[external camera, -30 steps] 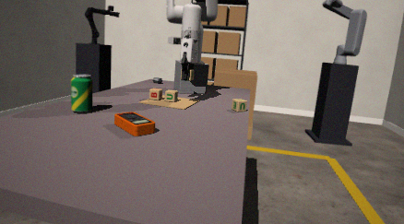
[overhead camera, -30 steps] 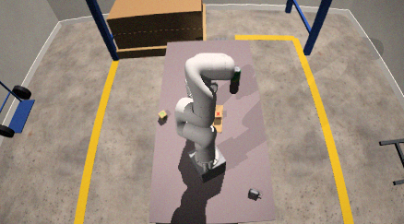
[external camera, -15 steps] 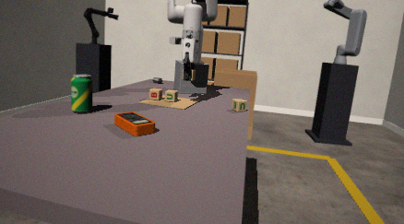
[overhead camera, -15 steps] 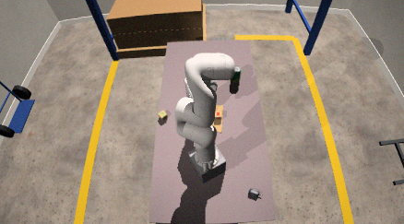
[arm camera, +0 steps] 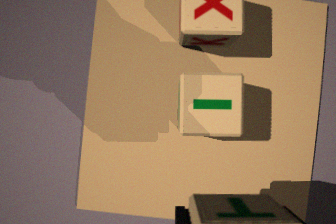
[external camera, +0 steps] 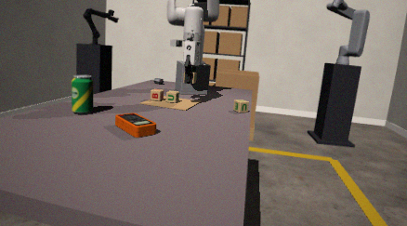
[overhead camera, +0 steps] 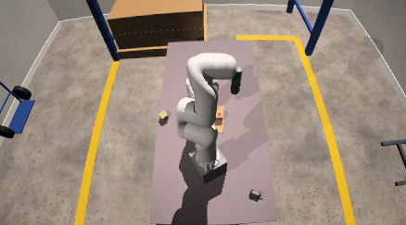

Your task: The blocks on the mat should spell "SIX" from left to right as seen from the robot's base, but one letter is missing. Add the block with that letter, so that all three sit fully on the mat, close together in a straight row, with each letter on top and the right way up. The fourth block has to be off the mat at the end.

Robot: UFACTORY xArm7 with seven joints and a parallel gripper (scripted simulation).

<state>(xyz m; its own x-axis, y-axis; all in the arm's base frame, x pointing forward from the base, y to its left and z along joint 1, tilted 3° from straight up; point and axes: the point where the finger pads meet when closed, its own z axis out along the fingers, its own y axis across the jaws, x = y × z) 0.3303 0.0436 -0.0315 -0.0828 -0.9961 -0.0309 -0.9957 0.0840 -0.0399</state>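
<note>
The tan mat is 11 cm below my hand and 7 cm to the right of it. Round my hand: orange device (39 cm ahead, 10 cm below, 8 cm to the right); small object (53 cm behind, 30 cm to the right, 10 cm below).
</note>
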